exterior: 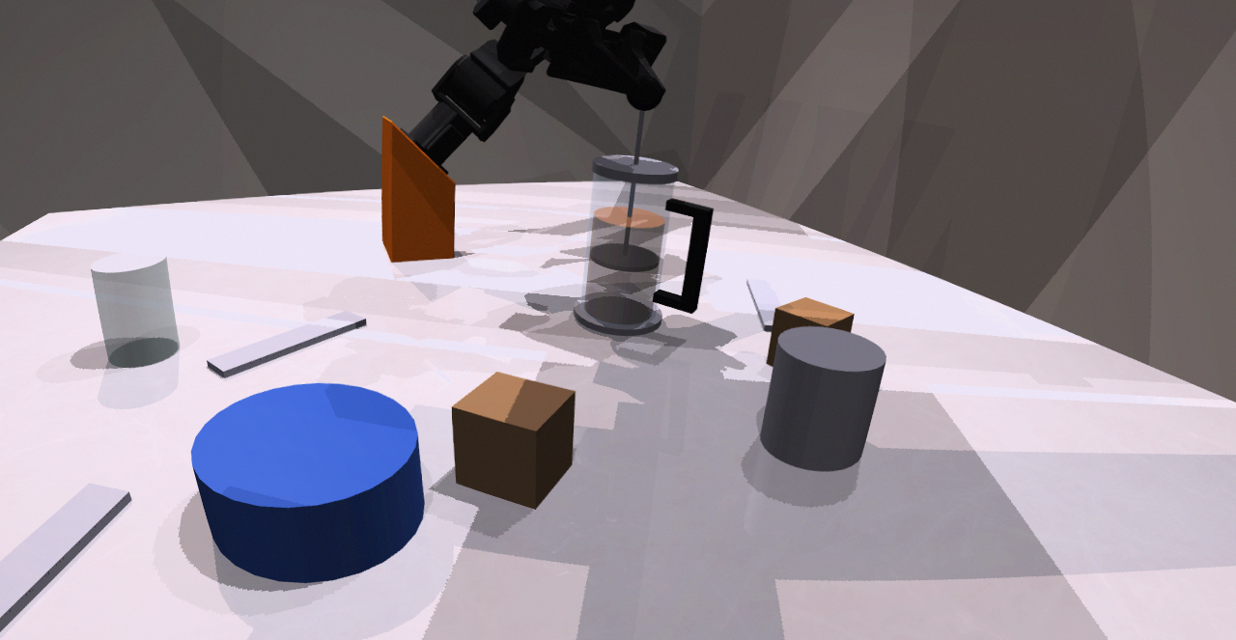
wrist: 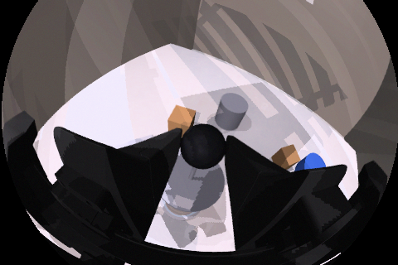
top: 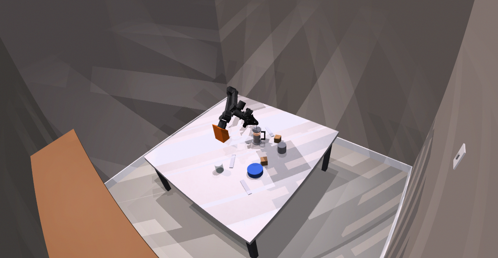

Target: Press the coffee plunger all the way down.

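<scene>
Right now my gripper tip is 11 cm above the glass coffee press and 1 cm to the right of it. Round my gripper tip: grey cylinder 22 cm ahead, 17 cm below, 1 cm to the right; then blue disc 31 cm to the right, 19 cm below, 15 cm ahead.
</scene>
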